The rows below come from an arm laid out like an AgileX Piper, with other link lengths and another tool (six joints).
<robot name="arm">
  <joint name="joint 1" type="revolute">
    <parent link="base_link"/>
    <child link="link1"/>
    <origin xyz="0 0 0.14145" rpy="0 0 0"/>
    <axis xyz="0 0 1"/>
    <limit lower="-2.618" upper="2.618"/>
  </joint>
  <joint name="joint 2" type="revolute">
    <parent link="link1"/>
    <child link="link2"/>
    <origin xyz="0 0 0" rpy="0 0 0"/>
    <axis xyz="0 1 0"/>
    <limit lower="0" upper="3.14"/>
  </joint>
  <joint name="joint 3" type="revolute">
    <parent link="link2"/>
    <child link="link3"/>
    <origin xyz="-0.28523 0 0.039" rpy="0 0 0"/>
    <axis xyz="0 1 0"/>
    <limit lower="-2.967" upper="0"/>
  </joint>
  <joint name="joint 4" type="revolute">
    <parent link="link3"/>
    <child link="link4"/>
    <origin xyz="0.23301 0 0.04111" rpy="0 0 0"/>
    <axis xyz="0.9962 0 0.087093"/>
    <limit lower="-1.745" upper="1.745"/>
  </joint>
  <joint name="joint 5" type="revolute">
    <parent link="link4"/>
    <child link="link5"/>
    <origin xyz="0 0 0" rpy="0 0 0"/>
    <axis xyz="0 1 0"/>
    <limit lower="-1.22" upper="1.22"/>
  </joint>
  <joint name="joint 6" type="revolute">
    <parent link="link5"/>
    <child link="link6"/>
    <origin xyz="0.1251 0 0.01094" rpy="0 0 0"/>
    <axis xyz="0.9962 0 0.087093"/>
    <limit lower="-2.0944" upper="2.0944"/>
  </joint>
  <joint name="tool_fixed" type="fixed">
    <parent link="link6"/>
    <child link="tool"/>
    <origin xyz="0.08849 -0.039 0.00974" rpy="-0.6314 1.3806 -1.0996"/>
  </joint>
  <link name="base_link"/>
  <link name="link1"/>
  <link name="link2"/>
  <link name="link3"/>
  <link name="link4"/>
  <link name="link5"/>
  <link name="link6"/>
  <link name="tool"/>
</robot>
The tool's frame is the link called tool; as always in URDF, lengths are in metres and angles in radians.
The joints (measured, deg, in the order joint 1, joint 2, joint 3, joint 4, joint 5, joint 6), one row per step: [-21.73 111.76 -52.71 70.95 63.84 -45.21]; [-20.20 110.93 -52.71 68.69 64.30 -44.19]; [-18.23 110.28 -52.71 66.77 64.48 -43.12]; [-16.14 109.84 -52.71 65.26 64.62 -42.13]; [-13.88 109.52 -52.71 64.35 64.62 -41.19]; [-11.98 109.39 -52.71 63.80 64.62 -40.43]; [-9.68 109.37 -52.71 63.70 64.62 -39.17]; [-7.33 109.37 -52.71 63.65 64.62 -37.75]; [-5.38 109.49 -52.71 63.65 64.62 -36.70]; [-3.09 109.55 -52.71 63.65 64.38 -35.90]
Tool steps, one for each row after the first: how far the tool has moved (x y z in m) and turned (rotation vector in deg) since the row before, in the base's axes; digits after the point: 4 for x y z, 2 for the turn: [-0.0075 0.0087 0.0015 -0.85 0.53 3.06]; [-0.0070 0.0101 0.0005 -0.88 0.64 3.01]; [-0.0065 0.0106 0.0000 -0.68 0.67 2.80]; [-0.0054 0.0114 0.0001 -0.46 0.59 2.44]; [-0.0045 0.0096 -0.0002 -0.26 0.56 1.89]; [-0.0049 0.0123 0.0000 0.07 1.01 1.64]; [-0.0055 0.0124 0.0000 0.07 1.15 1.56]; [-0.0049 0.0101 -0.0005 0.06 0.97 1.34]; [-0.0052 0.0112 -0.0007 -0.16 0.61 1.69]
